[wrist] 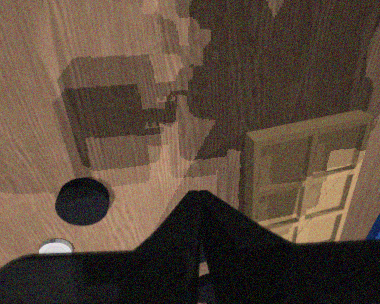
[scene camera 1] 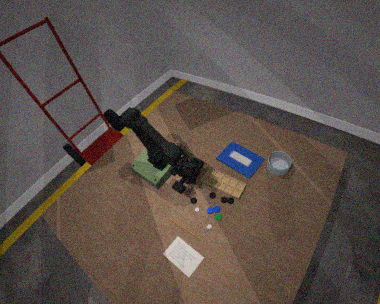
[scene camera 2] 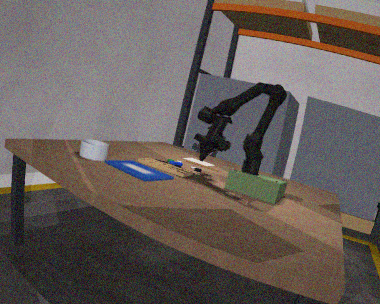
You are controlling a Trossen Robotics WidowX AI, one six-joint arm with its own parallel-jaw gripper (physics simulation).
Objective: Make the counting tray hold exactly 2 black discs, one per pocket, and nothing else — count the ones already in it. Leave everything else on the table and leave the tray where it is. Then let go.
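The wooden counting tray (scene camera 1: 231, 185) (wrist: 248, 195) lies on the table; no disc shows in the pockets in view, and part of it is hidden in the wrist view. A black disc (scene camera 1: 194, 200) (scene camera 2: 198, 169) (wrist: 82, 201) lies apart from the tray, near a white disc (scene camera 1: 197, 209) (wrist: 56, 247). Another black disc (scene camera 1: 212, 195) lies nearer the tray, and a pair of black discs (scene camera 1: 227, 200) lies beside the tray's edge. My gripper (scene camera 1: 179, 187) (scene camera 2: 202, 158) (wrist: 197, 199) is shut and empty, above the table between the tray and the lone black disc.
Two blue discs (scene camera 1: 213, 210), a green disc (scene camera 1: 218, 217) and another white disc (scene camera 1: 209, 226) lie near the black ones. A blue board (scene camera 1: 251, 167) (scene camera 2: 150, 176), a round container (scene camera 1: 279, 163) (scene camera 2: 94, 150), a paper sheet (scene camera 1: 184, 256) and a thin stick (scene camera 1: 185, 227) are also there.
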